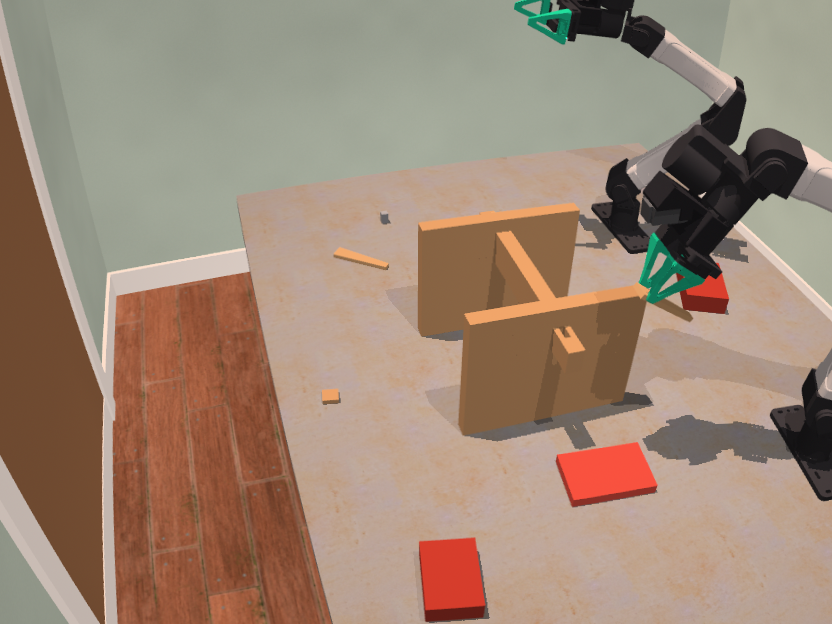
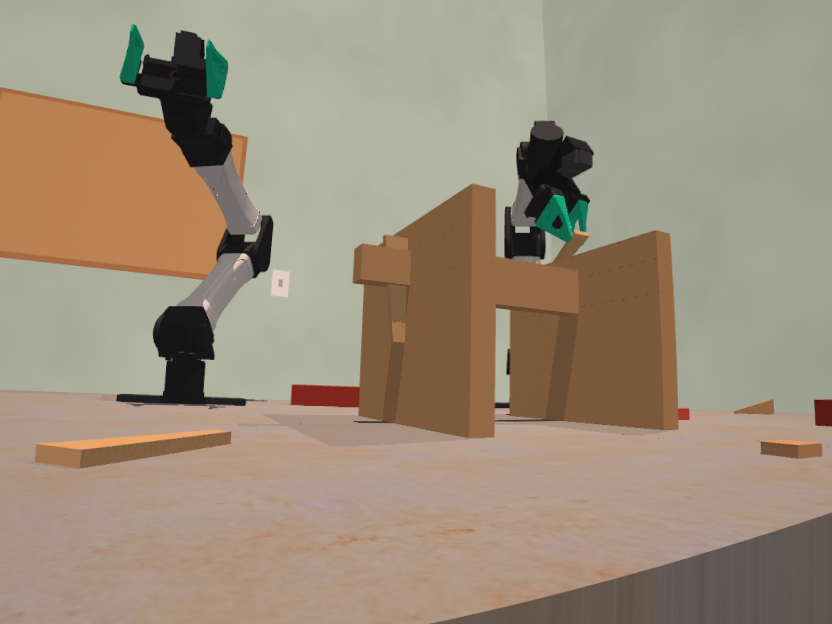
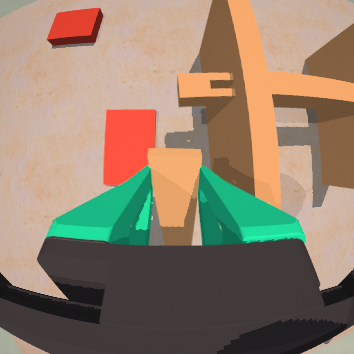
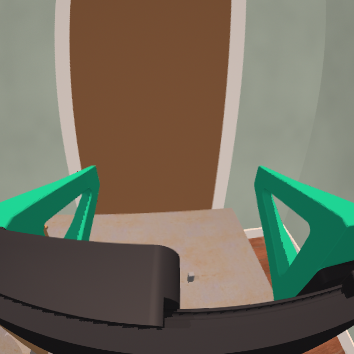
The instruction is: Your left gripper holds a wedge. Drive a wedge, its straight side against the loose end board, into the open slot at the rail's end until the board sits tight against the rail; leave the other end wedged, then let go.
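Frame: origin at the left arm's base, x left, y back, z up, level; millimetres.
Seen in the pictures: left gripper, fingertip midpoint: (image 1: 644, 295) (image 2: 576, 241) (image 3: 174, 174); right gripper, fingertip midpoint: (image 1: 521, 13) (image 2: 170, 35) (image 4: 176, 174); left arm's base, origin of the base link: (image 1: 809, 452); right arm's base, origin of the base link: (image 1: 622, 228) (image 2: 183, 402).
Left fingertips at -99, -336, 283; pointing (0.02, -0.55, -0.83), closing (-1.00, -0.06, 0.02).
Pixels of each thing's middle, then the offset from my left fingertips to it, as dx, dy, dz.
- tapered wooden wedge, body centre: (image 3: 171, 228) (image 1: 666, 305) (image 2: 563, 259) +0, +38, -22
- rail, body centre: (image 2: 504, 284) (image 3: 324, 94) (image 1: 525, 283) -193, -111, -111
- far board, body centre: (image 2: 414, 323) (image 1: 497, 270) -317, -127, -171
- loose wooden strip, body centre: (image 2: 149, 444) (image 1: 362, 258) -541, -353, -279
- small wooden block, body centre: (image 2: 791, 448) (image 1: 330, 396) -148, -436, -279
- grey cube, body centre: (image 1: 384, 217) (image 4: 190, 275) -685, -294, -271
My left gripper (image 1: 646, 296) (image 2: 578, 235) (image 3: 174, 174) is shut on a tapered wooden wedge (image 2: 573, 247) (image 3: 175, 200), thick end at the fingertips. It is beside the top corner of the near end board (image 1: 537, 376) (image 2: 618, 335) (image 3: 261, 145), away from the slot. The rail (image 1: 527, 265) (image 2: 537, 285) joins both upright boards. Its slotted end (image 1: 573, 345) (image 3: 192, 86) sticks out through the near board, the slot open. At the far board (image 1: 456, 282) (image 2: 440, 302), another wedge (image 2: 397, 298) sits in the rail's other end. My right gripper (image 1: 540, 24) (image 2: 172, 34) (image 4: 176, 174) is open and empty, high up.
Red blocks (image 1: 604, 470) (image 1: 451, 574) (image 1: 704, 288) lie around the boards. A loose wooden strip (image 1: 360, 258) (image 2: 134, 448), a small wooden block (image 1: 330, 396) (image 2: 791, 448) and a grey cube (image 1: 384, 216) (image 4: 191, 276) lie on the table.
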